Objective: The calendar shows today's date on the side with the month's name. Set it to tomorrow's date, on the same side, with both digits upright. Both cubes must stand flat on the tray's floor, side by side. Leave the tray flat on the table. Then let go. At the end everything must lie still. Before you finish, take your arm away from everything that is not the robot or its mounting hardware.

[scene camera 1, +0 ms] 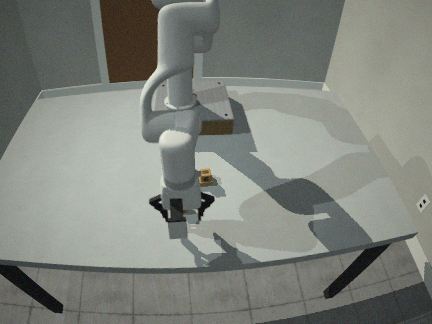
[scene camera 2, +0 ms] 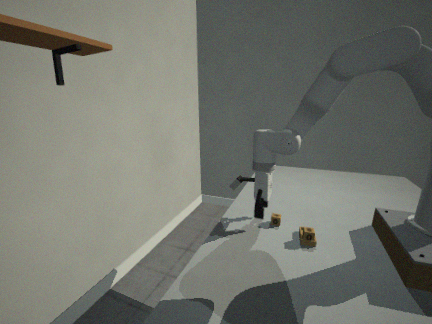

Path:
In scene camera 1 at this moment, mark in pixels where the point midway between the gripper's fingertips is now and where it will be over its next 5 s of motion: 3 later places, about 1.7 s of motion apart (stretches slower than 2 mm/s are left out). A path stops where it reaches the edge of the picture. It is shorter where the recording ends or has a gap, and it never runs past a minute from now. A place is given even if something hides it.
The gripper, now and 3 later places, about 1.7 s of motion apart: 183, 217; 182, 200; 181, 188; 182, 199

